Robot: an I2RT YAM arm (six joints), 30 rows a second.
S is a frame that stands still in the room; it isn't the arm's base.
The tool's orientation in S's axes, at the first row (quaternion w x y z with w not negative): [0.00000, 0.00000, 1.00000, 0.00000]
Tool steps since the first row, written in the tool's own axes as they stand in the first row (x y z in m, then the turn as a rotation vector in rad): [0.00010, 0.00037, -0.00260, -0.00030, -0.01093, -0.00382]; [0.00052, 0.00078, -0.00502, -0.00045, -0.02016, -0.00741]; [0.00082, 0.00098, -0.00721, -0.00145, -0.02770, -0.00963]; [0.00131, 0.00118, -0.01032, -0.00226, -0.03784, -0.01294]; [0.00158, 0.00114, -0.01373, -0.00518, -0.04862, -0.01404]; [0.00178, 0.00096, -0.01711, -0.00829, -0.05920, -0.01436]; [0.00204, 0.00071, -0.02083, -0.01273, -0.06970, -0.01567]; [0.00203, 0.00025, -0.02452, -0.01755, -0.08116, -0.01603]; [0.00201, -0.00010, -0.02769, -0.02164, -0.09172, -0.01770]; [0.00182, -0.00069, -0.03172, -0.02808, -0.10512, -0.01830]
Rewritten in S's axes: [-0.00010, 0.00037, 0.00260, 0.00030, -0.01093, 0.00382]; [-0.00052, 0.00078, 0.00502, 0.00045, -0.02016, 0.00741]; [-0.00082, 0.00098, 0.00721, 0.00145, -0.02770, 0.00963]; [-0.00131, 0.00118, 0.01032, 0.00226, -0.03784, 0.01294]; [-0.00158, 0.00114, 0.01373, 0.00518, -0.04862, 0.01404]; [-0.00178, 0.00096, 0.01711, 0.00829, -0.05920, 0.01436]; [-0.00204, 0.00071, 0.02083, 0.01273, -0.06970, 0.01567]; [-0.00203, 0.00025, 0.02452, 0.01755, -0.08116, 0.01603]; [-0.00201, -0.00010, 0.02769, 0.02164, -0.09172, 0.01770]; [-0.00182, -0.00069, 0.03172, 0.02808, -0.10512, 0.01830]
